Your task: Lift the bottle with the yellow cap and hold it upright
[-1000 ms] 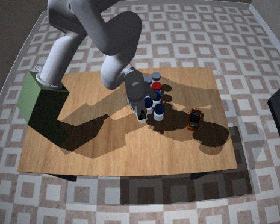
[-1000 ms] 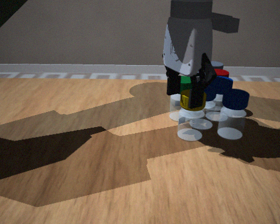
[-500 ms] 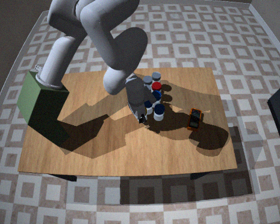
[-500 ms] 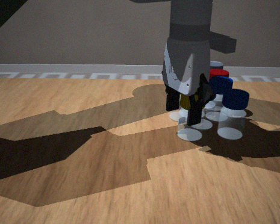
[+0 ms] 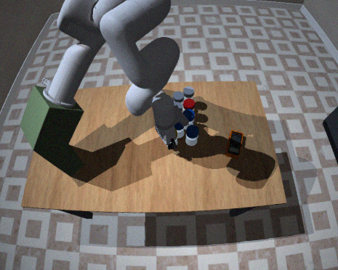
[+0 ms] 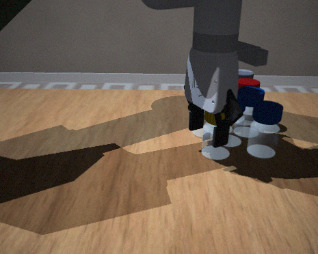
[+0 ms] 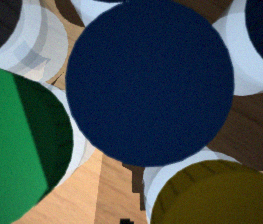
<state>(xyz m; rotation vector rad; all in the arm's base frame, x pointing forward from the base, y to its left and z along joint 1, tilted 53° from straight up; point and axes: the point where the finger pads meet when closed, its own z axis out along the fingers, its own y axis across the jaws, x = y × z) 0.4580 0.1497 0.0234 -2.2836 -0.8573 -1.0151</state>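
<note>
My hand is 10 mm short of the yellow-capped bottle, 20 mm to the right of it and 10 mm above it. Round my hand: red-capped bottle (30 mm ahead, 200 mm to the left, 10 mm below); then multimeter (300 mm ahead, 110 mm to the left, 50 mm below); then green-capped bottle (30 mm behind, 100 mm to the left, 10 mm below).
</note>
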